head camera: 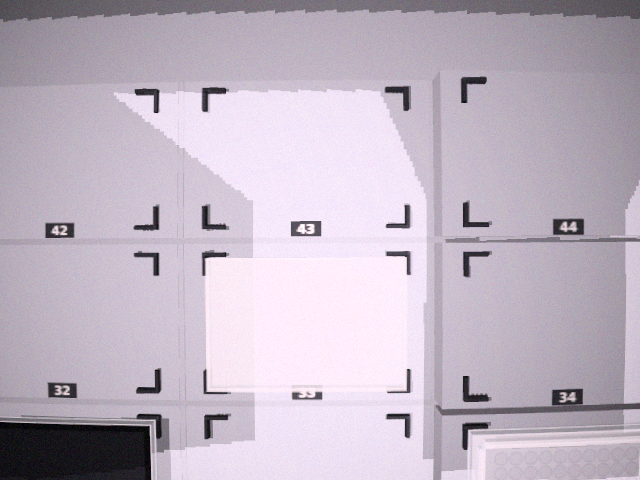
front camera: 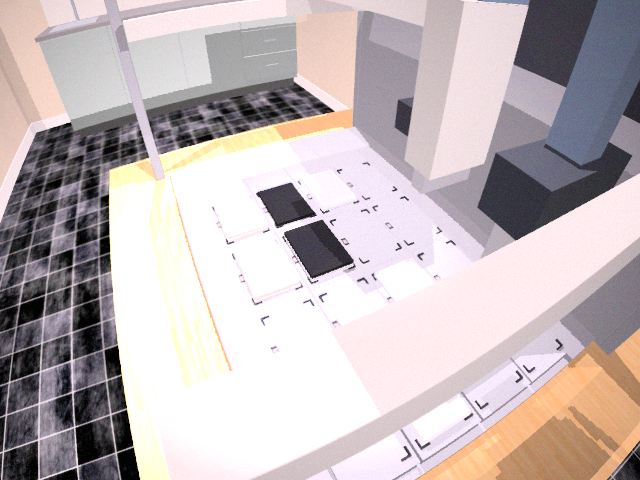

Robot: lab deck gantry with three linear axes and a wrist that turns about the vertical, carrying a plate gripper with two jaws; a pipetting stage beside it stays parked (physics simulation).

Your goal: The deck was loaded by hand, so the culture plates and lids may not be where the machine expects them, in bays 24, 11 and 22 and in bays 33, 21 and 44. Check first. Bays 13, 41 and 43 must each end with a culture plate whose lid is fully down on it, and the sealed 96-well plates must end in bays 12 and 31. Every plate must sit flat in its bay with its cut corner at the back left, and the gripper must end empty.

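Places are measured from the robot's base along level axes (x down, y left, z ahead), in metres.
Where they show: robot's base at its link origin: [front camera: 213, 207].
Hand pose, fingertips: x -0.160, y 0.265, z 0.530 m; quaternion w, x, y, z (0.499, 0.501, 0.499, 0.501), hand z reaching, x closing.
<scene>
Things, the pixels of their top centre, and the offset from my fingertips. "spot": a spot on its surface instead.
- smooth pale piece at its top centre: [head camera: 306, 325] [front camera: 413, 288] dz -0.138, dx +0.152, dy -0.008 m
- pale plate with round wells, surface spot: [head camera: 563, 459] spot: dz +0.014, dx +0.131, dy -0.086 m
- black-topped plate at its top centre: [front camera: 317, 245] dz -0.302, dx +0.143, dy -0.115 m
- black top at a spot on its surface: [front camera: 285, 204] spot: dz -0.455, dx +0.152, dy -0.118 m
- bay 11 at a spot on its surface: [front camera: 240, 214] spot: dz -0.461, dx +0.146, dy -0.219 m
- bay 12 at a spot on its surface: [front camera: 266, 266] spot: dz -0.297, dx +0.146, dy -0.221 m
- bay 31 at a spot on its surface: [front camera: 328, 188] spot: dz -0.458, dx +0.146, dy -0.010 m
The dark gripper body [front camera: 542, 191] is at the right; the front beam hides its fingertips, so I cannot tell its opening. A smooth pale piece [front camera: 403, 279] [head camera: 307, 322] lies in bay 33; no wells show on it. A pale plate with round wells [head camera: 563, 459] shows partly at bay 24. A black-topped plate [front camera: 318, 248] [head camera: 72, 449] is in bay 22, a pale rim around it. Another black top [front camera: 285, 204] is in bay 21. Pale plates stand in bay 11 [front camera: 240, 214], bay 12 [front camera: 266, 266] and bay 31 [front camera: 328, 188]. Bays 43 [head camera: 310, 155] and 44 [head camera: 547, 155] hold no plate.
The white front beam [front camera: 465, 310] crosses the front view and hides part of the deck. Another pale plate [front camera: 442, 415] shows below it. A thick pale column [front camera: 465, 93] hangs left of the gripper body. Bays 42 [head camera: 67, 155], 32 [head camera: 67, 320] and 34 [head camera: 547, 325] show their corner brackets.
</scene>
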